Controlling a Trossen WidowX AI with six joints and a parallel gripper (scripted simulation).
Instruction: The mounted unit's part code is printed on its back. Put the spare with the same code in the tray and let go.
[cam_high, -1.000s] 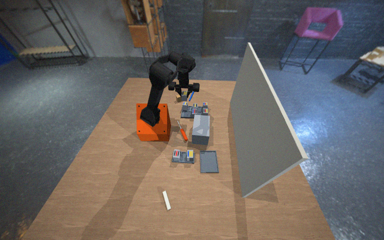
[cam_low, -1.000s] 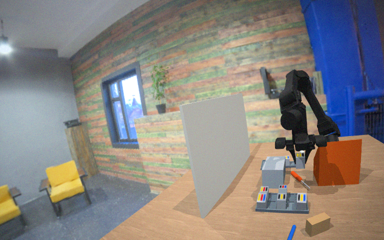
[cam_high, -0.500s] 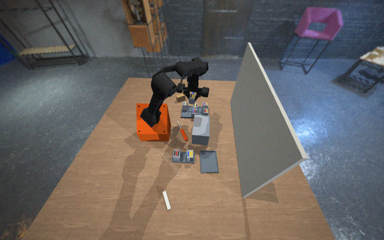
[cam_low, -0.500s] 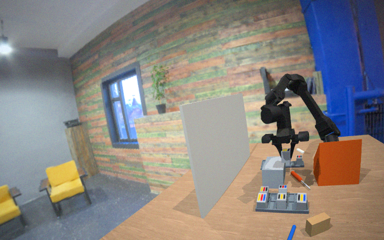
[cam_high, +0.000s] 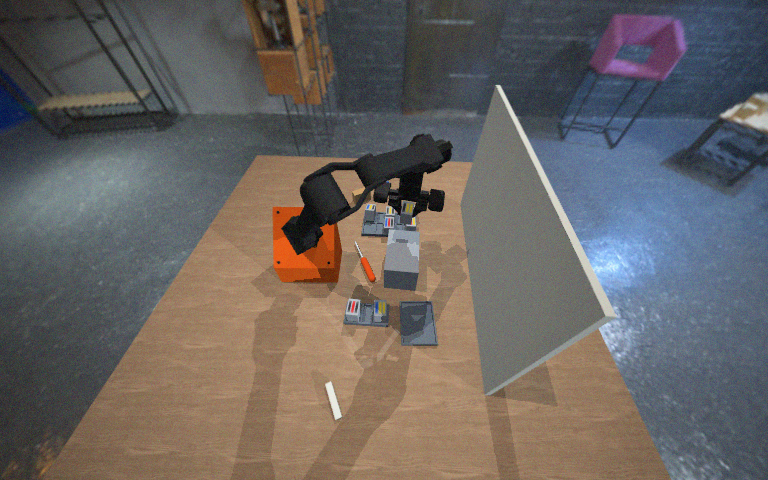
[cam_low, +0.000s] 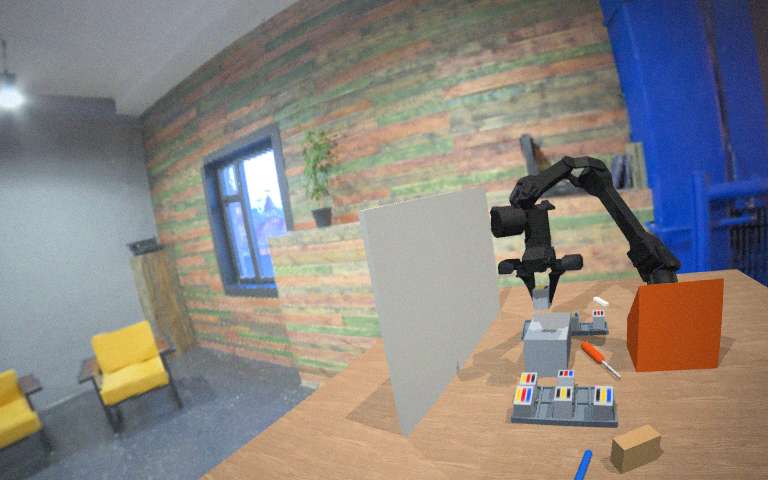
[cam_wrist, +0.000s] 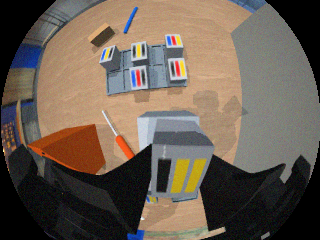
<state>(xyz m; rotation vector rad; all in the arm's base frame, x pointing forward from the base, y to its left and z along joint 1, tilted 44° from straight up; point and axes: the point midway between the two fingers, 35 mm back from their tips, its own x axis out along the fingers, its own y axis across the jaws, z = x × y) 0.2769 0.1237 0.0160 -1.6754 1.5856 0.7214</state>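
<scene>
Now: gripper tip 60 mm short of the grey tray, 250 mm to the left of it and 180 mm above it. Also, from my gripper tip: grey panel 230 mm ahead, 60 mm to the right, 40 mm above; grey spare 20 mm above; grey mounted unit 50 mm to the right, 130 mm below.
</scene>
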